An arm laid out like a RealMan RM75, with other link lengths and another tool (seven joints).
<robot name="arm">
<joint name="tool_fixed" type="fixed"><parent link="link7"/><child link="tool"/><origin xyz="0.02 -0.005 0.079" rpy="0.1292 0 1.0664"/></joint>
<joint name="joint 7" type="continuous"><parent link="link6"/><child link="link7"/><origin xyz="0 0 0.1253"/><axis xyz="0 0 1"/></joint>
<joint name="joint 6" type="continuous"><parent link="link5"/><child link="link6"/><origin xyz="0 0 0"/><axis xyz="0 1 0"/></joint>
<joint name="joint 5" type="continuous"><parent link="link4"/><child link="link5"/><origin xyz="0 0 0.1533"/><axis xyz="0 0 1"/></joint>
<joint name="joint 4" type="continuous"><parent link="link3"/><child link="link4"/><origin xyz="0 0 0"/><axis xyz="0 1 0"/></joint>
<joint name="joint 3" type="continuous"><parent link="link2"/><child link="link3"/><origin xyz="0 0 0.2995"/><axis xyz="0 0 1"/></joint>
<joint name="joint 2" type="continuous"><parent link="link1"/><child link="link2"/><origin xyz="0 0 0"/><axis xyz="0 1 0"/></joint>
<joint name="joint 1" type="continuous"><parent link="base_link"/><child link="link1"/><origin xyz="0 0 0.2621"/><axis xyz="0 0 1"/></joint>
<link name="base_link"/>
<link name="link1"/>
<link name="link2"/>
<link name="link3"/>
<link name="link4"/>
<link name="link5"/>
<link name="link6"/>
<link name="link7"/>
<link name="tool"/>
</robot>
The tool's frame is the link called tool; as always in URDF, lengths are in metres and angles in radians. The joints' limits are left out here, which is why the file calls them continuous.
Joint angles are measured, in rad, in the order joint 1, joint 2, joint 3, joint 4, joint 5, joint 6, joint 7. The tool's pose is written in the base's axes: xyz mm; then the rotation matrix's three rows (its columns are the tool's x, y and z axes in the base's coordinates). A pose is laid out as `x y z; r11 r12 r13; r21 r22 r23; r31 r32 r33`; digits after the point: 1 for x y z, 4 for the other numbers.
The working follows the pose.
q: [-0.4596, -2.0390, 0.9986, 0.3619, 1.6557, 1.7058, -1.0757]
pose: -204.5 266.2 -53.7; 0.6186 -0.3839 0.6855; -0.6977 -0.6697 0.2545; 0.3613 -0.6357 -0.6821
Where each joint sits with the arm in this pose, in the base's axes (m; each line is computed from the numbers above, not from the rounded line before):
joint 1: 0.0000 0.0000 0.2621
joint 2: 0.0000 0.0000 0.2621
joint 3: -0.2395 0.1186 0.1269
joint 4: -0.2395 0.1186 0.1269
joint 5: -0.3458 0.2221 0.0885
joint 6: -0.3458 0.2221 0.0885
joint 7: -0.2669 0.2429 -0.0066
the tool: -0.2045 0.2662 -0.0537

